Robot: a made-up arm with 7 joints.
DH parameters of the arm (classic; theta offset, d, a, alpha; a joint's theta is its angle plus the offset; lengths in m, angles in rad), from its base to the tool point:
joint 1: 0 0.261 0 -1.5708
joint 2: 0 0 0 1.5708
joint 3: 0 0.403 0.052 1.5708
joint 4: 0 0 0.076 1.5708
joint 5: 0 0.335 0 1.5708
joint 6: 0 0 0.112 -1.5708
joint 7: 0 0.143 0 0
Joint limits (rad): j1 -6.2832..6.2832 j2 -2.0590..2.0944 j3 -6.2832..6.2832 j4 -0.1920..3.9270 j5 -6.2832..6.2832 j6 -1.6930..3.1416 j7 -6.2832..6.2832
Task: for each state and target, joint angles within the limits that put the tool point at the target. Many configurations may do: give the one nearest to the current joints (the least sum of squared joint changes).
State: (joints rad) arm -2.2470 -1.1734 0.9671 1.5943 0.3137 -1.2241 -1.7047
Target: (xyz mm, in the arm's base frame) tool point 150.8 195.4 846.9
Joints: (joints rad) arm -1.9395 -0.9679 0.4639 1.2806 0.6356 -1.4351 -1.7047
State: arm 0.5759 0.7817 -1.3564 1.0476 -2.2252 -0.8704 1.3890
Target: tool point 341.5 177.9 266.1
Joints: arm 0.9878 0.6422 -1.0768 0.9745 -2.1950 -1.0518 1.3890
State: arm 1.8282 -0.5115 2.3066 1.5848 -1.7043 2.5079 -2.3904
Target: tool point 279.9 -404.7 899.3
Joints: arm 2.6890 -0.5151 2.4253 2.2551 -2.2260 2.1705 -2.3904
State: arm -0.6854 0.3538 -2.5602 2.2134 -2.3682 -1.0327 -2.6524
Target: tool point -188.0 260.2 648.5
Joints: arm -1.1890 0.0884 -3.1114 1.7114 -2.7477 -1.1821 -2.6524
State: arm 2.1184 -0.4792 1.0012 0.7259 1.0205 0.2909 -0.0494
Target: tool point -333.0 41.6 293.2
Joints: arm 2.0979 -0.3255 1.0452 0.3759 1.0405 0.3945 -0.0494
